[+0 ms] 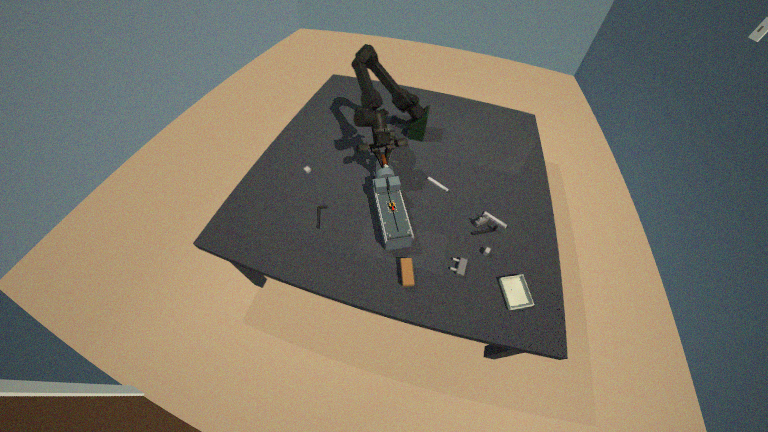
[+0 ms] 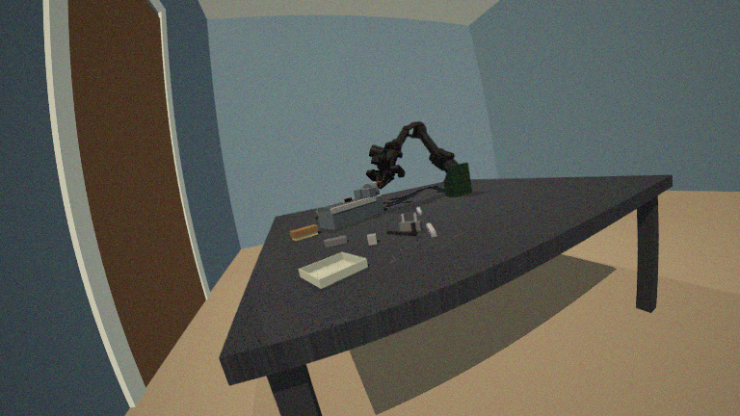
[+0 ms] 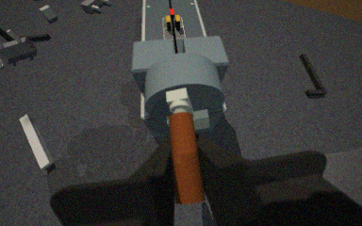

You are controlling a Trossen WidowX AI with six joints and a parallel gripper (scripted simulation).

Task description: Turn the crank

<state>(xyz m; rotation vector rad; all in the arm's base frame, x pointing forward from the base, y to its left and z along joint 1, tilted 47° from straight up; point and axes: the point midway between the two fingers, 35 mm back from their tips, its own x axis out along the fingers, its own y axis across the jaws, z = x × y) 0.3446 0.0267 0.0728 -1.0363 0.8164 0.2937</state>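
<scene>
Right now my gripper tip is 10 mm below the crank. The rest, counted from my gripper tip: orange crank handle (20 mm above, 10 mm to the right, 10 mm behind); red pointer (160 mm ahead, 100 mm to the left, 10 mm below); orange block (320 mm ahead, 220 mm to the left, 80 mm below).
</scene>
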